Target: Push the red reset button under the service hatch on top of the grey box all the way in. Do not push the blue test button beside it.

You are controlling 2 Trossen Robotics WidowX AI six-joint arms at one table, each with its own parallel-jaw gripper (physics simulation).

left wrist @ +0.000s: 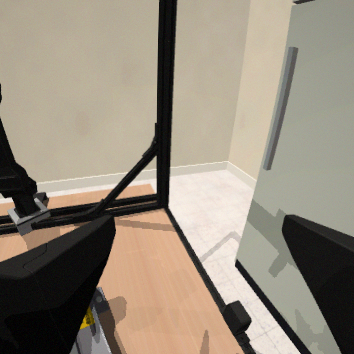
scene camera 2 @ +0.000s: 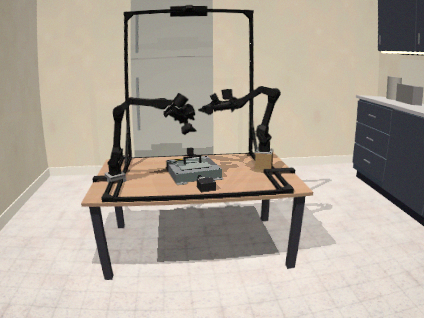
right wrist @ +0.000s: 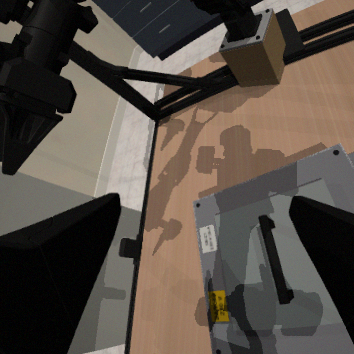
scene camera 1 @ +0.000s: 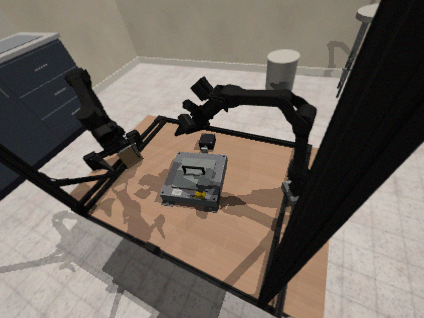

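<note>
The grey box (scene camera 1: 221, 172) (scene camera 2: 200, 174) (left wrist: 100, 345) (right wrist: 305, 170) sits mid-table. Its service hatch (scene camera 1: 202, 163) (right wrist: 237, 237) lies flat and looks closed, with a black handle (scene camera 1: 194, 168) (right wrist: 276, 260). The red reset button and blue test button do not show. My right gripper (scene camera 1: 183, 127) (scene camera 2: 189, 123) (right wrist: 206, 203) is open and empty, high above the box, tilted down. The hatch handle shows between its fingers in the right wrist view, well below them. My left gripper (scene camera 1: 122, 156) (scene camera 2: 201, 109) (left wrist: 199, 223) (right wrist: 22, 145) is open and empty, high over the table, away from the box.
A small black block (scene camera 1: 207, 140) (scene camera 2: 206, 184) stands beside the box. A yellow label (scene camera 1: 200, 195) (right wrist: 220, 306) is on the box. The left arm's base stands on a wooden block (scene camera 2: 264, 161) (right wrist: 260, 65). A black frame post (left wrist: 166, 100) rises at the table corner.
</note>
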